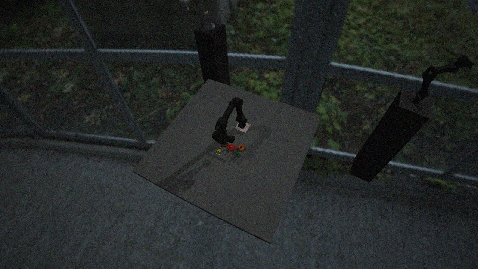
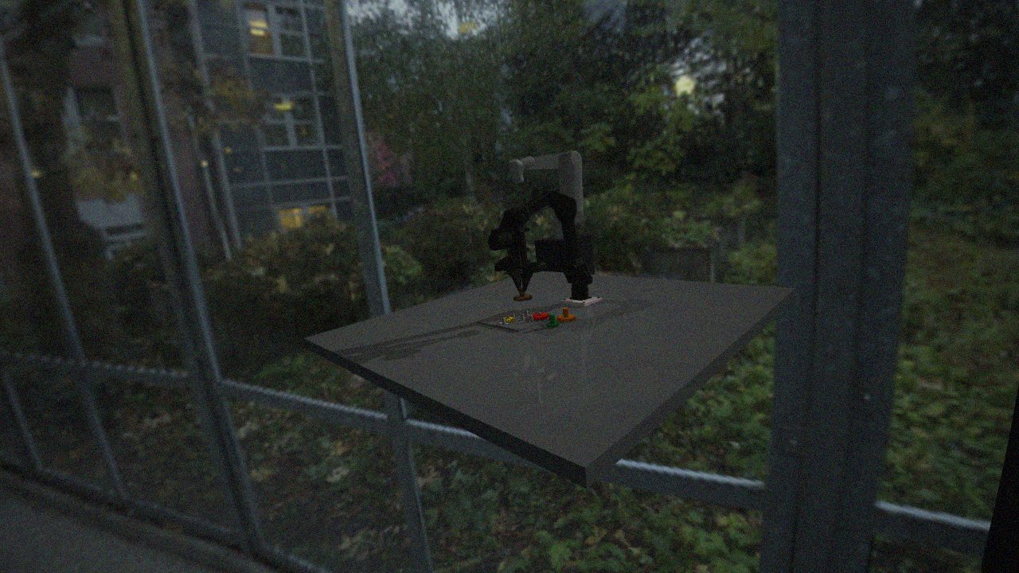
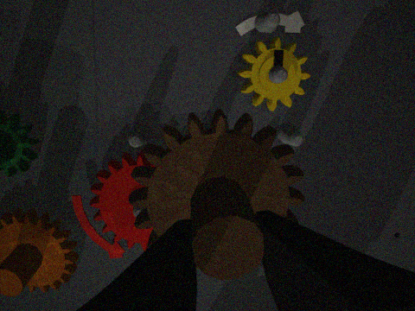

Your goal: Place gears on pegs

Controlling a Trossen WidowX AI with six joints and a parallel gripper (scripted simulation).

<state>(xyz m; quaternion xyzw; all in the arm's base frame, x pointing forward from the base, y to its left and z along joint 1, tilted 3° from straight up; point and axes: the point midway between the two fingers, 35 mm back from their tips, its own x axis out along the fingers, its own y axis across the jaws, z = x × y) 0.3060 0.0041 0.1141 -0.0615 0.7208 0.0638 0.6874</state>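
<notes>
The green gear lies 130 mm to the left of my gripper tip, 90 mm below it and 10 mm behind it. Also, from my gripper tip: brownish gear (10 mm below); then yellow gear (90 mm below, 50 mm ahead, 30 mm to the right); then red gear (90 mm below, 40 mm to the left, 40 mm behind).
</notes>
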